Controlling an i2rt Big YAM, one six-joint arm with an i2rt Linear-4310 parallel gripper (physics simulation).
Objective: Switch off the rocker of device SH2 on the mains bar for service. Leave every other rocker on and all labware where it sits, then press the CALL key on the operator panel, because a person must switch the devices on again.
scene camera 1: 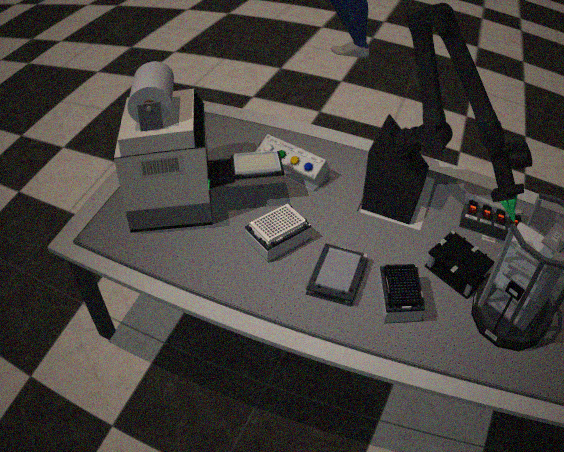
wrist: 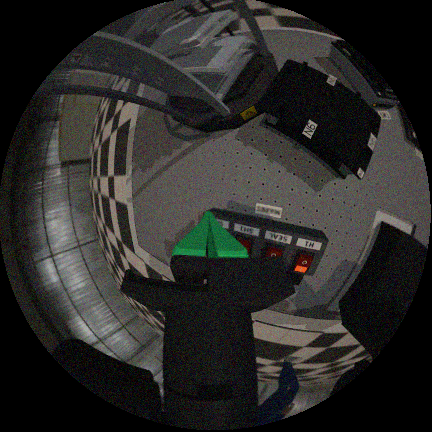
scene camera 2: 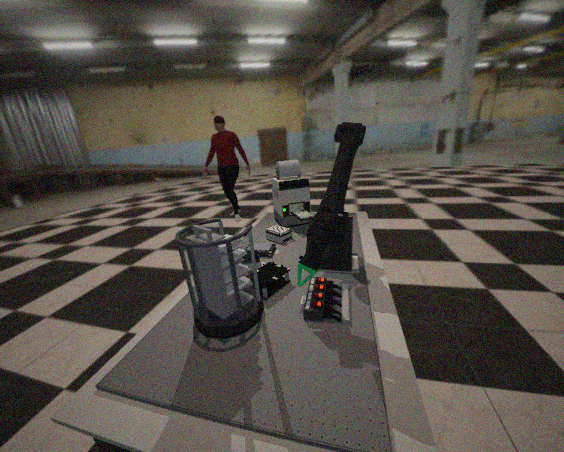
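Pixels of known places: gripper, fingertip midpoint: (scene camera 1: 513,221) (wrist: 207,215) (scene camera 2: 299,286); arm's base, link origin: (scene camera 1: 400,146) (scene camera 2: 336,231).
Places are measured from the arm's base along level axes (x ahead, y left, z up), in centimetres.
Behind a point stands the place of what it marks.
The mains bar (scene camera 1: 480,226) @(x 7.1, y 31.6, z -12.4 cm) (scene camera 2: 314,316) @(x 1.9, y 45.5, z -13.2 cm) (wrist: 321,245) @(x 6.6, y 25.6, z -11.0 cm) has four rockers, all lit orange in both scene views. In the wrist view the H1 rocker (wrist: 304,262) @(x 3.8, y 27.5, z -9.7 cm) is lit; the SEAL rocker (wrist: 273,255) @(x 3.3, y 32.4, z -9.7 cm) and SH1 rocker are partly covered. The SH2 rocker (scene camera 1: 517,219) @(x 0.6, y 43.2, z -9.9 cm) (scene camera 2: 318,303) @(x 1.1, y 42.4, z -10.0 cm) is at the end away from the arm base and is hidden by the fingers in the wrist view. My gripper (scene camera 1: 512,214) @(x 8.0, y 41.3, z -4.8 cm) (scene camera 2: 304,275) (wrist: 207,215) @(x 8.0, y 41.3, z -4.8 cm) is shut and empty, its green tips above the bar; contact cannot be told. The operator panel (scene camera 1: 316,175) @(x 14.5, y -20.6, z -9.6 cm) has green, yellow and blue keys; its lettering is unreadable.
A carousel (scene camera 1: 500,341) @(x 45.8, y 47.6, z -12.4 cm) (scene camera 2: 220,327) @(x 29.2, y 60.2, z -10.9 cm) and black N6 block (scene camera 1: 460,262) @(x 27.9, y 29.1, z -9.0 cm) (scene camera 2: 272,277) @(x 22.1, y 31.7, z -9.0 cm) (wrist: 320,110) @(x 24.1, y 30.4, z -9.0 cm) stand near the bar. A white plate (scene camera 1: 278,223) @(x 38.7, y -20.3, z -8.3 cm), grey-topped device (scene camera 1: 340,270) @(x 43.2, y -0.1, z -11.6 cm) and black rack (scene camera 1: 402,286) @(x 43.7, y 16.9, z -8.2 cm) sit farther along. A large machine (scene camera 1: 165,185) @(x 48.8, y -49.0, z 1.1 cm) (scene camera 2: 291,192) @(x 35.7, y -44.2, z 10.1 cm) stands beside the panel. A person (scene camera 1: 357,22) (scene camera 2: 226,150) is beyond the table.
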